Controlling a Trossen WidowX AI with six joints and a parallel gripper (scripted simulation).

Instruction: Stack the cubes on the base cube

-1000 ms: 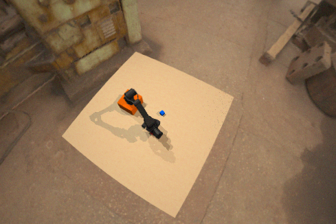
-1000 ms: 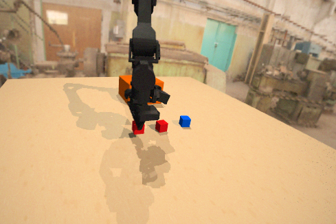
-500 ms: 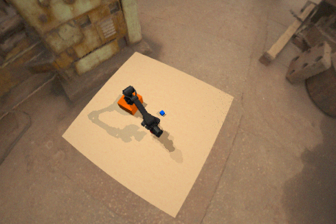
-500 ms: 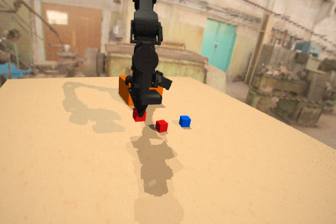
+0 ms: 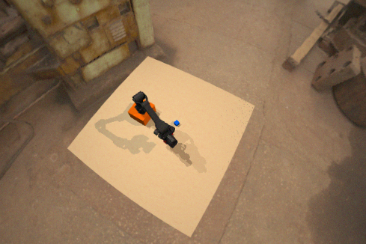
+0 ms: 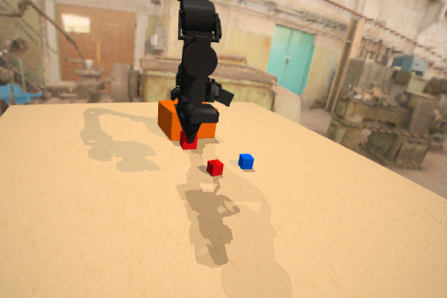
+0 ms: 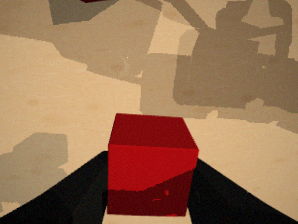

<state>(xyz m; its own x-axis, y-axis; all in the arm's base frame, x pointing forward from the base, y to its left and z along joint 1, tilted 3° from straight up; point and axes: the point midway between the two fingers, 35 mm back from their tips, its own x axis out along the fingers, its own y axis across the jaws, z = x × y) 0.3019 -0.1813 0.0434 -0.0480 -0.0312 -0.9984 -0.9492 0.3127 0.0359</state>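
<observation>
The blue cube is 21 cm to the left of my gripper tip and 11 cm below it. From my gripper tip the other things lie so: red cube right at my gripper tip.
</observation>
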